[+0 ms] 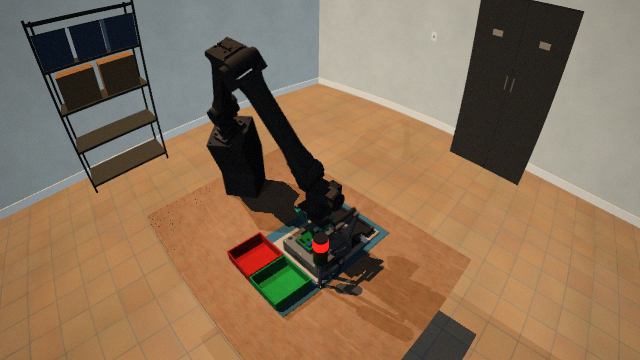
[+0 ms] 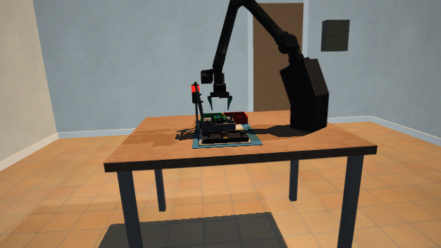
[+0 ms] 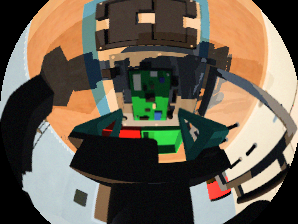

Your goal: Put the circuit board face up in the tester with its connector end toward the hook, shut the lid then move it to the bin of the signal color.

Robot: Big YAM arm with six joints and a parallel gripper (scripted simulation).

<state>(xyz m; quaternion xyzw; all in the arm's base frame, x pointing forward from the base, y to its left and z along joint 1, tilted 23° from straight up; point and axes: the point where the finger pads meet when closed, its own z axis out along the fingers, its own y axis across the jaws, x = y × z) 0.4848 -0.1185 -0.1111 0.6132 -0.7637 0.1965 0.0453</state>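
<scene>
My hand is 50 mm above the green circuit board. From my hand the other things lie so: green bin (10 mm behind, 210 mm to the right, 110 mm below); then tester lid (110 mm ahead, 30 mm to the right, 60 mm above); then red bin (150 mm behind, 170 mm to the right, 110 mm below).
</scene>
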